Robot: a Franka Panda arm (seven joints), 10 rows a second.
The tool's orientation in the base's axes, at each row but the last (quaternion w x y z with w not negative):
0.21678, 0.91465, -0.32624, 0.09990
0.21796, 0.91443, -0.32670, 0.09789
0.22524, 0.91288, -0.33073, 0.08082
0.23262, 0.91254, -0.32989, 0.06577
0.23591, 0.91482, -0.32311, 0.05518
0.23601, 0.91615, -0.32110, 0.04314
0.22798, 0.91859, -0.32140, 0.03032
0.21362, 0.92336, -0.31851, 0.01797
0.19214, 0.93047, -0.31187, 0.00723
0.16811, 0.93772, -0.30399, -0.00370
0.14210, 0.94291, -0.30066, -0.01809
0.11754, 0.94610, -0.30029, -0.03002
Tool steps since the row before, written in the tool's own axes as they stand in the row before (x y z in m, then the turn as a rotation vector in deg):
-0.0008, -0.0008, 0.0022, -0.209, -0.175, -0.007
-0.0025, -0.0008, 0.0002, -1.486, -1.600, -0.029
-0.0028, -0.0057, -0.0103, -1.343, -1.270, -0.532
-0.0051, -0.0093, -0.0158, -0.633, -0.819, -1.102
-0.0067, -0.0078, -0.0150, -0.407, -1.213, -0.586
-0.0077, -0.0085, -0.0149, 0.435, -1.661, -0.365
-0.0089, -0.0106, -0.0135, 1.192, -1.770, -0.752
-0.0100, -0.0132, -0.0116, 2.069, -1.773, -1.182
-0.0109, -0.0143, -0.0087, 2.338, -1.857, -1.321
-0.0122, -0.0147, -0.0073, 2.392, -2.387, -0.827
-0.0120, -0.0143, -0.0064, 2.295, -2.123, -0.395
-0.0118, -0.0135, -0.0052, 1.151, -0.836, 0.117
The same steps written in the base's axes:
0.0000, 0.0000, -0.0025, -0.049, 0.240, -0.120
-0.0014, 0.0018, -0.0012, -0.117, 1.944, -0.987
0.0015, 0.0102, 0.0063, -0.218, 1.873, -0.382
0.0025, 0.0166, 0.0090, 0.065, 1.430, 0.488
0.0003, 0.0161, 0.0085, 0.459, 1.329, -0.066
0.0002, 0.0170, 0.0080, 1.381, 1.054, -0.249
0.0006, 0.0184, 0.0060, 2.081, 0.863, 0.207
0.0011, 0.0198, 0.0038, 2.826, 0.530, 0.744
0.0005, 0.0199, 0.0016, 3.106, 0.487, 0.879
-0.0008, 0.0204, 0.0011, 3.398, 0.703, 0.250
-0.0010, 0.0196, 0.0015, 3.119, 0.442, -0.095
-0.0014, 0.0185, 0.0016, 1.396, -0.024, -0.299

